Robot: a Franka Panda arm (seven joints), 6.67 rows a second.
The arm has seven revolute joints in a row. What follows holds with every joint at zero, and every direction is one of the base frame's.
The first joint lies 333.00 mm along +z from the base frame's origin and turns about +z.
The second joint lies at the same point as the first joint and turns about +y.
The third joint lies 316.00 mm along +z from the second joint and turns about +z.
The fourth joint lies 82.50 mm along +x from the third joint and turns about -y.
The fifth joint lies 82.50 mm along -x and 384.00 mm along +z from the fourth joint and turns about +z.
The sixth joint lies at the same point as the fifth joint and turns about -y.
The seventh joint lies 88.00 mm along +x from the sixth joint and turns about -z.
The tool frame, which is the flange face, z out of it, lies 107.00 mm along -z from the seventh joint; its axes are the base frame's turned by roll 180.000, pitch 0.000 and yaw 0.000 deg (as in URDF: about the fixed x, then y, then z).
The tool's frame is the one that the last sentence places.
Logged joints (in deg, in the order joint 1, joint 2, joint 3, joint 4, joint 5, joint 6, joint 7), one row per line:
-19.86 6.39 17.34 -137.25 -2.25 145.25 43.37
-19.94 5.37 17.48 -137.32 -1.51 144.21 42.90
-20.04 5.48 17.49 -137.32 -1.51 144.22 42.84
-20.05 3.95 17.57 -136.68 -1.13 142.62 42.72
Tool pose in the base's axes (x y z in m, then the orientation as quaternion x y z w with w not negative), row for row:
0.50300 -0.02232 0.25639 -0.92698 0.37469 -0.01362 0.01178
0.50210 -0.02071 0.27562 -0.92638 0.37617 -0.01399 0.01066
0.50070 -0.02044 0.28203 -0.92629 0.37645 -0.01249 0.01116
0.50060 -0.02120 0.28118 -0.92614 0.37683 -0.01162 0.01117
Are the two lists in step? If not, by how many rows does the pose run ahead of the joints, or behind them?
The pose runs 1 row behind the joints: the pose in row i belongs to the joints in row i - 1.
